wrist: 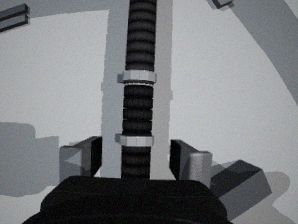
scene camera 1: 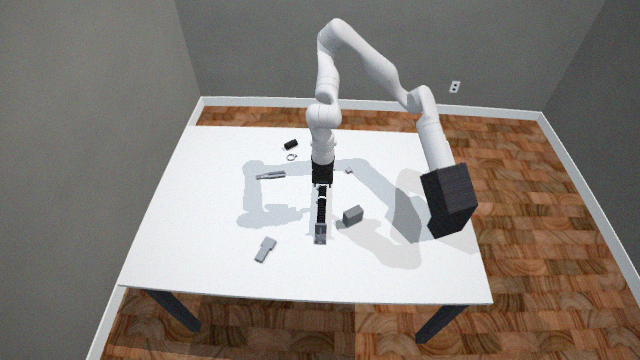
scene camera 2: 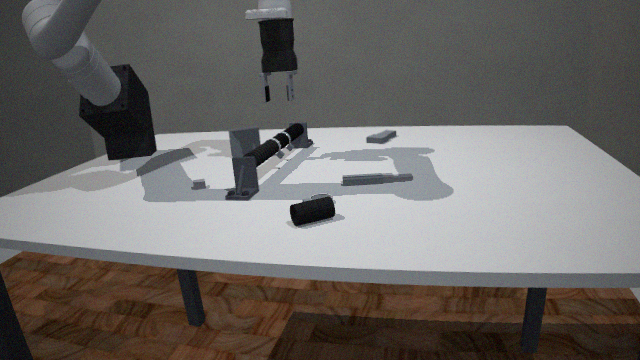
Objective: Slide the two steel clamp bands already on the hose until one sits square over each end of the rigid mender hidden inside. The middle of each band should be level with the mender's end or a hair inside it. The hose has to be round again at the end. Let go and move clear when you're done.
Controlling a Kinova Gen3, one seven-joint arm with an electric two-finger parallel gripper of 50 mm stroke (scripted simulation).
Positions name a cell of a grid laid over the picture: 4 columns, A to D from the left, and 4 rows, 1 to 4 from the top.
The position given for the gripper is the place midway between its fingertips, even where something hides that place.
In view: the gripper (scene camera 2: B2), a grey block (scene camera 2: B2) and a short black hose piece (scene camera 2: B3).
The grey block shows as well in the wrist view (wrist: D4). The gripper shows as well in the wrist view (wrist: B3). The wrist view misses the short black hose piece: it is out of frame.
